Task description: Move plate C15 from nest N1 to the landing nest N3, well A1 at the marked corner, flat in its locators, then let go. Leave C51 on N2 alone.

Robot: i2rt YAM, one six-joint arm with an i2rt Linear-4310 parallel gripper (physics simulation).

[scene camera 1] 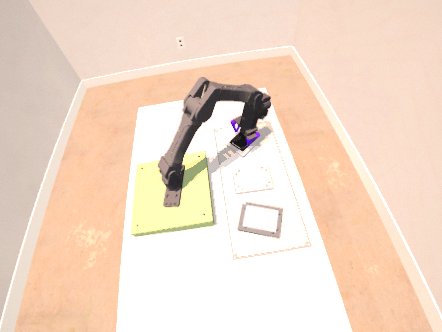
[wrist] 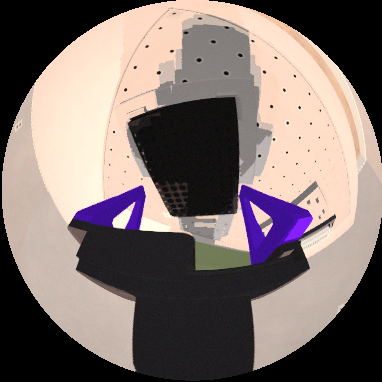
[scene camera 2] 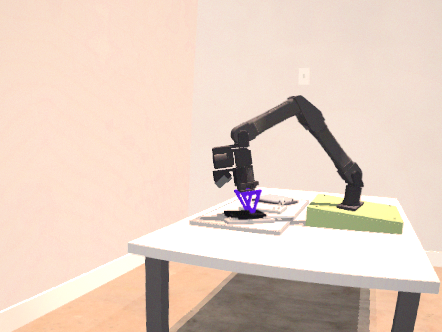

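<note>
The black well plate [scene camera 1: 240, 142] [scene camera 2: 235, 214] [wrist: 200, 150], seemingly C15, sits on a white nest [scene camera 1: 246, 152] [scene camera 2: 250, 220] at the board's far end. My gripper [scene camera 1: 243, 136] [scene camera 2: 250, 210] [wrist: 191, 189] is open. Its purple fingers point down, low at the plate's near end, one to each side in the wrist view. Whether they touch it cannot be told. The middle white nest [scene camera 1: 253, 179], with small locators and no plate, seems to be N3. A white plate [scene camera 1: 261, 219], seemingly C51, lies in the dark grey nest [scene camera 1: 242, 218]. A1 marks are unreadable.
The pale perforated board [scene camera 1: 295, 235] [wrist: 295, 107] carries the nests on the white table [scene camera 1: 175, 280] [scene camera 2: 210, 255]. The arm stands on a green block [scene camera 1: 150, 200] [scene camera 2: 350, 220] [wrist: 220, 255] beside the board. The arm's shadow falls across the board.
</note>
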